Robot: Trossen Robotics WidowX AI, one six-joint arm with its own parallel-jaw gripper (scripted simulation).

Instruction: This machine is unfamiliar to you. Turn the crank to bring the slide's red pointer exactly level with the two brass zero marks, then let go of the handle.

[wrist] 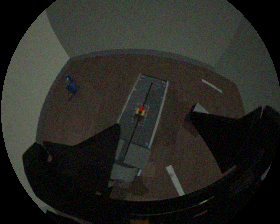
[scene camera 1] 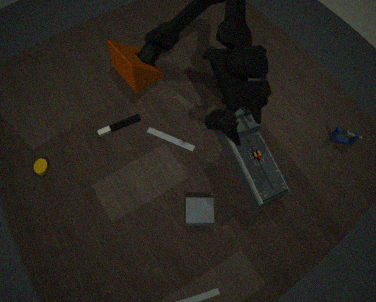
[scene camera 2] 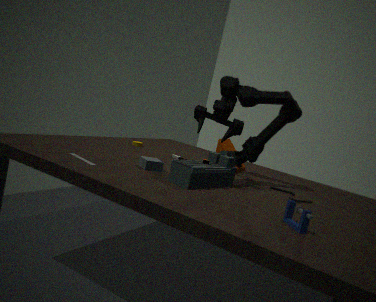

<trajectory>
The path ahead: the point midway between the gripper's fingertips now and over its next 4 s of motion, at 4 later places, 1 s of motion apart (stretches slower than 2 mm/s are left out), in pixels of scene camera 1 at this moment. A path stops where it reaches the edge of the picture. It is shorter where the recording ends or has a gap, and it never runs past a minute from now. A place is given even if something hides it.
The gripper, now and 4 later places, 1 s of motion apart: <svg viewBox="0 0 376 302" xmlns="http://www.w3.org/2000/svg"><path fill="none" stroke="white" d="M249 134L245 88L236 91L233 101L232 102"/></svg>
</trajectory>
